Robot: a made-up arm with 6 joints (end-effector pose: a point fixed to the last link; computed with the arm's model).
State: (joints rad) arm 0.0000 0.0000 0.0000 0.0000 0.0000 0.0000
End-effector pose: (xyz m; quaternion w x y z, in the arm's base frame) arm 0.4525 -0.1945 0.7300 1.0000 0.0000 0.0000 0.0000
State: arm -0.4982 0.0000 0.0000 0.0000 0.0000 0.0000
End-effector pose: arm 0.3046 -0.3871 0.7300 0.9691 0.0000 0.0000 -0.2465
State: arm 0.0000 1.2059 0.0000 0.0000 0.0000 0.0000
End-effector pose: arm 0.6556 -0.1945 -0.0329 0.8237 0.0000 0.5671 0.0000
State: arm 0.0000 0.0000 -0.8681 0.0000 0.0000 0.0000
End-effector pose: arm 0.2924 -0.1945 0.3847 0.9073 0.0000 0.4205 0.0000
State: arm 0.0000 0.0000 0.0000 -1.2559 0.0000 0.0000
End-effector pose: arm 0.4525 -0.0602 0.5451 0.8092 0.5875 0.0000 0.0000
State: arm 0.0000 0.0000 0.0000 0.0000 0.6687 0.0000
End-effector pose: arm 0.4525 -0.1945 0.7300 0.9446 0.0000 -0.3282 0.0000
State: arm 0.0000 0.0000 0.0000 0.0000 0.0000 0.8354
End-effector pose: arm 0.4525 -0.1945 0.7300 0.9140 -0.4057 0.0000 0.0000
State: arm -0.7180 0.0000 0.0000 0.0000 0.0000 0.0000
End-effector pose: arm 0.2128 -0.4442 0.7300 0.9362 0.0000 0.0000 -0.3513
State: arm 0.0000 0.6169 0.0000 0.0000 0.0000 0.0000
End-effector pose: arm 0.6751 -0.1945 0.3707 0.9528 0.0000 0.3036 0.0000
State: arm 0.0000 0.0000 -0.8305 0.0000 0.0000 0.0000
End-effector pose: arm 0.3052 -0.1945 0.3959 0.9150 0.0000 0.4034 0.0000
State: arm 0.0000 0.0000 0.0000 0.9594 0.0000 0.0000
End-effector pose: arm 0.4525 -0.1116 0.8893 0.8871 -0.4615 0.0000 0.0000
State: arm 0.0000 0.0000 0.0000 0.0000 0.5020 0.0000
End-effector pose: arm 0.4525 -0.1945 0.7300 0.9687 0.0000 -0.2484 0.0000
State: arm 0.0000 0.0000 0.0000 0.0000 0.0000 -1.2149
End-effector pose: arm 0.4525 -0.1945 0.7300 0.8211 0.5708 0.0000 0.0000
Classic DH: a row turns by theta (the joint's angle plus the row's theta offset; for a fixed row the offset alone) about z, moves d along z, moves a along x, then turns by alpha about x. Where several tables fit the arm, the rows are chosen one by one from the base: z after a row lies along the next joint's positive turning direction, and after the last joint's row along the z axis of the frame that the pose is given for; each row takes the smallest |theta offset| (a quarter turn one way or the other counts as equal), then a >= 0, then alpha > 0; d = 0 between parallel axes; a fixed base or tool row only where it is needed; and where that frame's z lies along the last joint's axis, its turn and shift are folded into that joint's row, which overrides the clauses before.
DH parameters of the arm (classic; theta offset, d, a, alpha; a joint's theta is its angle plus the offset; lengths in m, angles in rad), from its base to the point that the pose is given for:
joint 1: 0 0.201 0 -1.5708
joint 2: -1.5708 0 0.529 3.1416
joint 3: 0 0 0 -1.5708
joint 4: 0 -0.4525 0 1.5708
joint 5: 0 0.1945 0 -1.5708
joint 6: 1.5708 0 0 1.5708
tool (fixed): -1.5708 0 0 0

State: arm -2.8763 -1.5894 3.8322 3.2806 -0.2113 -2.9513
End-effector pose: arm 0.2963 -0.1191 -0.1698 0.1887 0.2914 0.1894 -0.9185
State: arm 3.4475 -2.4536 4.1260 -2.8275 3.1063 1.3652
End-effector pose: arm -0.0534 -0.2108 -0.1330 0.8305 -0.5096 0.0625 0.2161
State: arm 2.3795 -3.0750 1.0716 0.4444 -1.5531 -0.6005
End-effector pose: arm 0.2711 -0.0160 -0.7536 0.1310 -0.9541 0.0809 -0.2569
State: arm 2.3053 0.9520 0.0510 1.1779 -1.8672 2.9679
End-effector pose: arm -0.5162 0.6827 0.2647 0.9170 0.3794 0.0463 0.1142
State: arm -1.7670 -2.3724 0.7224 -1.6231 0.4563 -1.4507
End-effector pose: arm 0.1681 0.7933 0.0361 0.6095 -0.0028 -0.0569 0.7907
